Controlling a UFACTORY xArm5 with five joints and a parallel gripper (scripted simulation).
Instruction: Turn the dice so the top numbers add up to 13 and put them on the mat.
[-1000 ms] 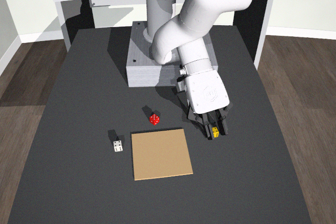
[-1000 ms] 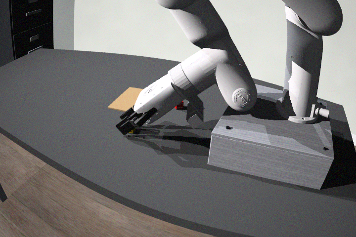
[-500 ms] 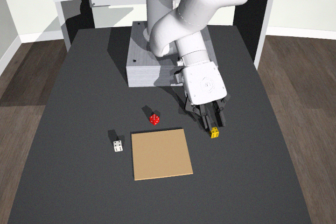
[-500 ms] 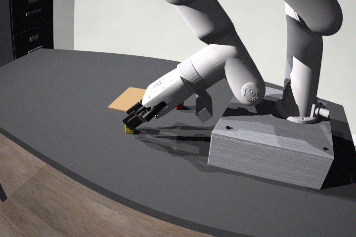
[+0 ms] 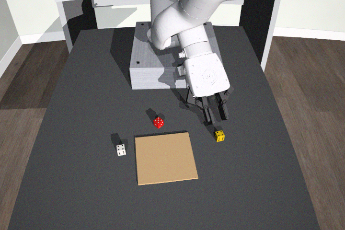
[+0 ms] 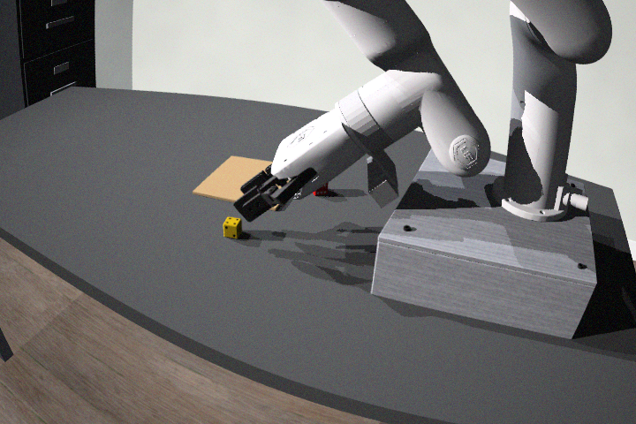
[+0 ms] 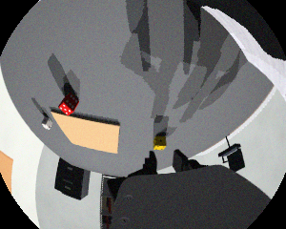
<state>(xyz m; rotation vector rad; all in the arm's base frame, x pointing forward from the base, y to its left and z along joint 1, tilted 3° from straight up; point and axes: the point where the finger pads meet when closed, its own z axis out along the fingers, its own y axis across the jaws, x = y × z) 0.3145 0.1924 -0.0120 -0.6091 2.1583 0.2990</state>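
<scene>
Now: hand 30 mm short of the yellow die, 20 mm to the right of it and 50 mm above it. Also, from my hand: red die (10 mm ahead, 150 mm to the right, 50 mm below); then tan mat (110 mm ahead, 110 mm to the right, 60 mm below); then white die (120 mm ahead, 220 mm to the right, 50 mm below).
</scene>
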